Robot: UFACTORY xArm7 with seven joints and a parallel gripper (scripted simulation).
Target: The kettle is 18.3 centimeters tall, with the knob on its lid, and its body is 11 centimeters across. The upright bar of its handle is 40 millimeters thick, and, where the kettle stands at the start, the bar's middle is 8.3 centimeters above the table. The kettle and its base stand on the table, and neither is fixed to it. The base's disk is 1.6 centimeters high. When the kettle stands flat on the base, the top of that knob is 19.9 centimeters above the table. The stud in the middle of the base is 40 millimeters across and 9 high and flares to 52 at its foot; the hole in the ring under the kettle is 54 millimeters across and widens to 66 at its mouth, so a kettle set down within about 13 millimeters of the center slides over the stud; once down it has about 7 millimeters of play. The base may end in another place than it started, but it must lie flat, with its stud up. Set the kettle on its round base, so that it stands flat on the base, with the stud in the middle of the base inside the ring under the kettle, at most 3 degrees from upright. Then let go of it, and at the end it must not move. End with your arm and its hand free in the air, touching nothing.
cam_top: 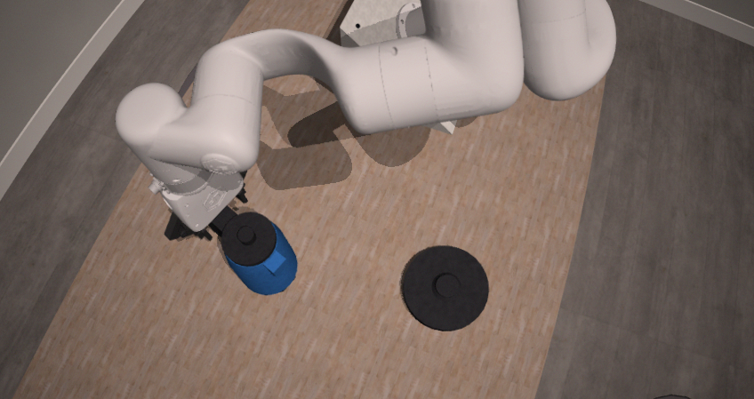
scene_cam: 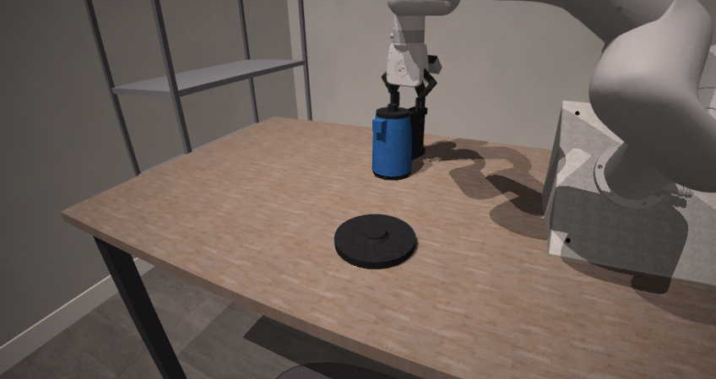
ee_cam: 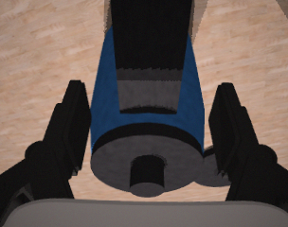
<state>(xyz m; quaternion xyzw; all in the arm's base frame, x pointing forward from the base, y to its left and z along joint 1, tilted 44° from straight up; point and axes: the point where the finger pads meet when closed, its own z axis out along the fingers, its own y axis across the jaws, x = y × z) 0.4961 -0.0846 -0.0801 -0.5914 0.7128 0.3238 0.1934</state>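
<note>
Right now the blue kettle is 80 mm below my hand, 20 mm to the left of it and 10 mm ahead of it. Also, from my hand: round black base (360 mm to the left, 160 mm below, 90 mm behind).
</note>
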